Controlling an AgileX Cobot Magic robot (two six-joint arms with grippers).
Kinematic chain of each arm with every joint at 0, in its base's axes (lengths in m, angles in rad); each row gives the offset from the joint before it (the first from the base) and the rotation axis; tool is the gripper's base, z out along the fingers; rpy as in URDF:
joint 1: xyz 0 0 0.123 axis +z
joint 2: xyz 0 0 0 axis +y
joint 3: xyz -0.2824 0 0.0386 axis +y
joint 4: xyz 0.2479 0 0.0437 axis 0.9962 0 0.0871
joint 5: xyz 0 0 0 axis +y
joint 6: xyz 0.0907 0 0.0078 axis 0.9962 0 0.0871
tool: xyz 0 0 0 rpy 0 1.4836 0
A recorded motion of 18 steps. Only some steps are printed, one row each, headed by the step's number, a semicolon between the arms.
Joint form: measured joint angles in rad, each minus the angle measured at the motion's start. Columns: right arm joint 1, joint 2, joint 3, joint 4, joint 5, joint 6; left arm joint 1, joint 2, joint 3, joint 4, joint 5, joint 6.
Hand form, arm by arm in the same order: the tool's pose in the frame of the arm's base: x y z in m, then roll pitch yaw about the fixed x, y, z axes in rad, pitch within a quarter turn. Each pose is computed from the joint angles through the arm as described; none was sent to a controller.
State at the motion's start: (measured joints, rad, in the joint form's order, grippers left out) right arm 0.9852 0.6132 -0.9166 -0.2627 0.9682 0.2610; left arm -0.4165 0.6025 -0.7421 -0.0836 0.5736 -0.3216
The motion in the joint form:
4: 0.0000 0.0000 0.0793 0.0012 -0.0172 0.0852; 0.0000 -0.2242 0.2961 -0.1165 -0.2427 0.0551
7: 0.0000 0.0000 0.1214 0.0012 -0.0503 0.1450; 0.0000 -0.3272 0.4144 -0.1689 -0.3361 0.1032
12: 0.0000 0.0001 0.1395 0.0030 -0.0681 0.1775; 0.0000 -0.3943 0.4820 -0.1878 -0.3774 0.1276
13: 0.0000 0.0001 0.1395 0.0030 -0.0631 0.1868; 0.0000 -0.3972 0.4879 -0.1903 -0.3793 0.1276
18: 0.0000 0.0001 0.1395 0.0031 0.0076 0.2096; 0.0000 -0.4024 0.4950 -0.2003 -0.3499 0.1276
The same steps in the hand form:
4: 0.0687 0.0689 0.3627 3.0815 0.9623 -2.4888; 0.0760 -0.0401 0.3081 -1.9340 1.0760 -2.3757
7: 0.0703 0.0721 0.3522 3.0077 0.9480 -2.5752; 0.0659 -0.0351 0.2852 -1.7687 1.0934 -2.2226
12: 0.0709 0.0737 0.3478 2.9631 0.9418 -2.6252; 0.0600 -0.0318 0.2710 -1.6824 1.1052 -2.1395
13: 0.0708 0.0734 0.3475 2.9539 0.9356 -2.6393; 0.0599 -0.0317 0.2694 -1.6841 1.1025 -2.1408
18: 0.0693 0.0694 0.3426 2.9710 0.8691 -2.6573; 0.0590 -0.0323 0.2648 -1.7454 1.0883 -2.2047

